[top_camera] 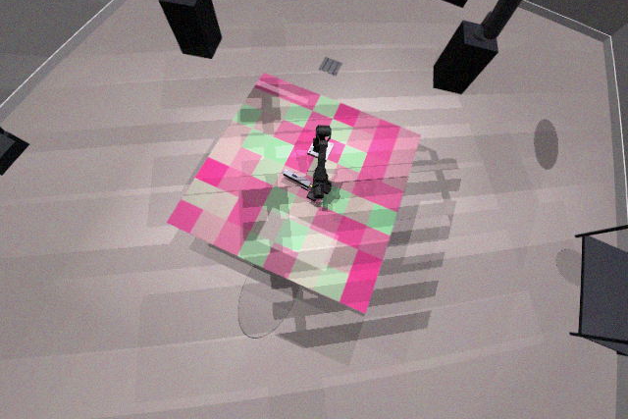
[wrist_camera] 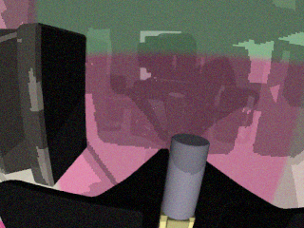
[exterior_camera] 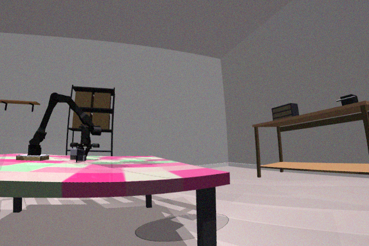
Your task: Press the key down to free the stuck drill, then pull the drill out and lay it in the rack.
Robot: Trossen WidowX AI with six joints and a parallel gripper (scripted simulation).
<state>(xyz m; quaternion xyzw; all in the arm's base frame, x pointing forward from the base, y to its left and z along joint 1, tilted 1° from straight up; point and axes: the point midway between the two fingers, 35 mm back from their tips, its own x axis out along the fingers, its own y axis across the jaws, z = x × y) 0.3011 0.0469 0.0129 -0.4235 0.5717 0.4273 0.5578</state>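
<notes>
Right now the drill is 4 cm to the right of my gripper tip, 4 cm above it and 1 cm behind it. Also, from my gripper tip: grey fixture (13 cm to the right, 4 cm behind, 3 cm above); rack (7 cm behind, 5 cm to the left, 1 cm above).
</notes>
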